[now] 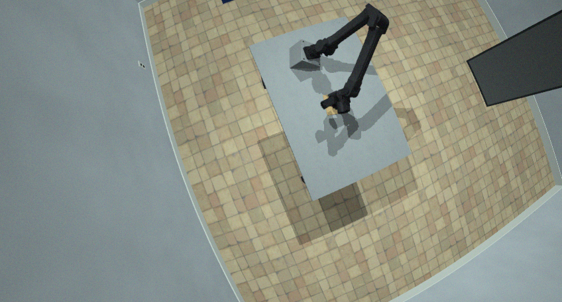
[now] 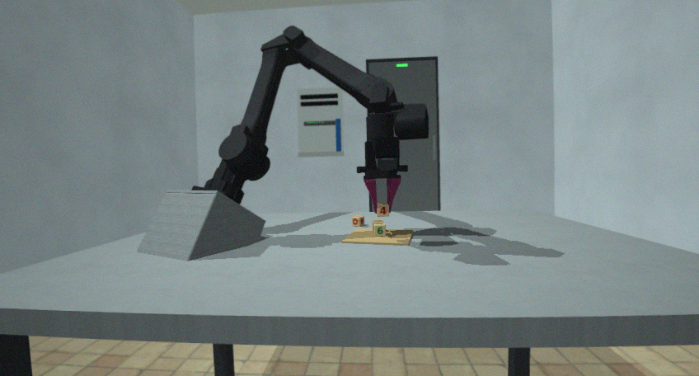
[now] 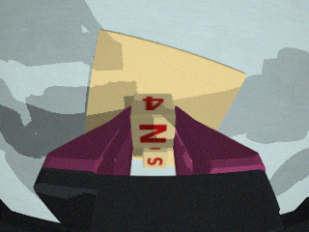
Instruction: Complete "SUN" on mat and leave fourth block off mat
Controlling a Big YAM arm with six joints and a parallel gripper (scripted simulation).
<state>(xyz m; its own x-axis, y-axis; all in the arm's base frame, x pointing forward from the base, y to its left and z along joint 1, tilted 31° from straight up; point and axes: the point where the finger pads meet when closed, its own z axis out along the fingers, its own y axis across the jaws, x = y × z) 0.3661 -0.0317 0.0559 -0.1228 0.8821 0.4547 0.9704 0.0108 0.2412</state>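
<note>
Right now the mat is 1 cm behind my hand, 4 cm to the left of it and 7 cm below it. Also, from my hand: wooden block: right at my hand.
</note>
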